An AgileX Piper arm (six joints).
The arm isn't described. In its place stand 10 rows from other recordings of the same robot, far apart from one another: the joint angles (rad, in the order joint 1, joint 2, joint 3, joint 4, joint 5, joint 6), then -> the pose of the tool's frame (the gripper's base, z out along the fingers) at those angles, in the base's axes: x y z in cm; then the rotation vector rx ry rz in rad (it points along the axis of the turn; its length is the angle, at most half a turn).
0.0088, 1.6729, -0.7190, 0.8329, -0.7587, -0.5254 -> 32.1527 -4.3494 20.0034 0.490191 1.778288 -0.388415
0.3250, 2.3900, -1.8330, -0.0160, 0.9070, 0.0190 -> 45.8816 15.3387 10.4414 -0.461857 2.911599 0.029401
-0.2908, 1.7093, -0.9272, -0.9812, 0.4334, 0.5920 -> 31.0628 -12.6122 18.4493 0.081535 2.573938 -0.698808
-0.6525, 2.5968, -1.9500, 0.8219, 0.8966, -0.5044 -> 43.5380 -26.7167 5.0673 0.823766 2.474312 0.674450
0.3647, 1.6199, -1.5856, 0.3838, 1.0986, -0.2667 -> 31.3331 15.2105 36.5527 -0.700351 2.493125 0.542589
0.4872, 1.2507, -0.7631, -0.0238, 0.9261, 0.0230 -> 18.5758 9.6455 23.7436 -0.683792 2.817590 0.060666
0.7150, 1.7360, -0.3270, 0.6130, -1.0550, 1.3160 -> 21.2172 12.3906 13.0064 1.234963 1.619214 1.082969
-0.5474, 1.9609, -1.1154, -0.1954, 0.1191, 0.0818 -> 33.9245 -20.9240 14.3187 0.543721 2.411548 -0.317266
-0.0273, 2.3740, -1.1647, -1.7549, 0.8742, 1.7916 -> 39.3430 -7.9389 2.7857 0.322570 2.314092 -1.084905
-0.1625, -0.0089, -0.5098, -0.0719, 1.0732, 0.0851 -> -0.8839 -0.4372 27.9152 0.256363 2.022454 -0.134455
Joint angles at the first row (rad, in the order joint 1, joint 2, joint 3, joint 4, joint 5, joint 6):
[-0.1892 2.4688 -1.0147 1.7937 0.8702 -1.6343]
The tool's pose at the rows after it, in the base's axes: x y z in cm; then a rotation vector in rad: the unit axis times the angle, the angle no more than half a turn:
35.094 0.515 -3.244 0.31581 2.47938 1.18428
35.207 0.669 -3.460 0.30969 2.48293 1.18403
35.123 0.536 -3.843 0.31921 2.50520 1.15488
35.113 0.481 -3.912 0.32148 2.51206 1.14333
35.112 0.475 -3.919 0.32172 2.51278 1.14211
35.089 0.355 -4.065 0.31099 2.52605 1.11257
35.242 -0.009 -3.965 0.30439 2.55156 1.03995
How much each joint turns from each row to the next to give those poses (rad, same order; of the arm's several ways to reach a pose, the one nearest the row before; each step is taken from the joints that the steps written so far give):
[0.0042 0.0272 -0.0137 0.0000 0.0314 0.0001]
[0.0053 0.0082 -0.0084 -0.0001 -0.0019 -0.0001]
[0.0000 0.0060 -0.0012 0.0001 -0.0261 0.0001]
[0.0000 0.0000 0.0000 0.0000 -0.0097 -0.0001]
[0.0000 0.0000 0.0000 -0.0001 -0.0010 0.0001]
[0.0000 0.0000 0.0000 0.0001 -0.0210 -0.0121]
[0.0000 -0.0135 0.0000 0.0000 -0.0542 -0.0079]

